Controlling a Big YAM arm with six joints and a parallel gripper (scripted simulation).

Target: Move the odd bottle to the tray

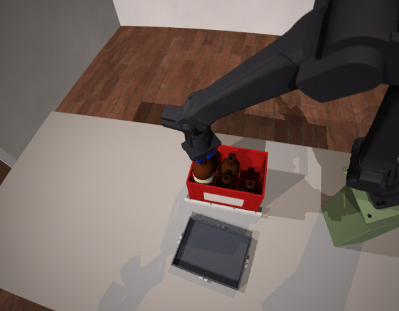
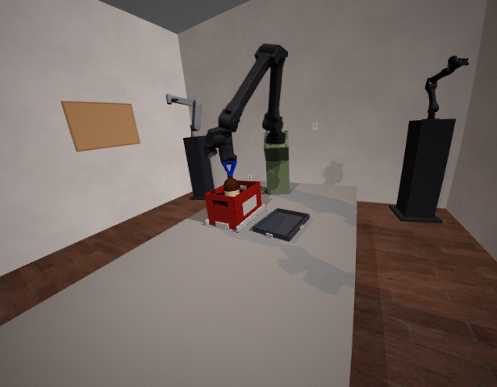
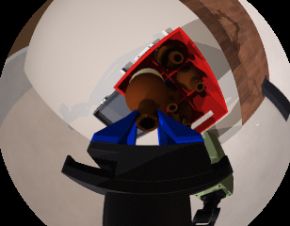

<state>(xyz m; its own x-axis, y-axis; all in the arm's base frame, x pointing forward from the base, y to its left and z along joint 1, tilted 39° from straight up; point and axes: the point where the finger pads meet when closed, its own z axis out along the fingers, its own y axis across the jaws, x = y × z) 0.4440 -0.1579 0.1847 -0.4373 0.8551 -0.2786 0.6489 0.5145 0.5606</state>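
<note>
My hand is 60 mm above the brown bottle. From my hand the other things lie so: dark grey tray (260 mm below, 240 mm to the left, 30 mm behind); crate (190 mm below, 90 mm behind, 30 mm to the right).
</note>
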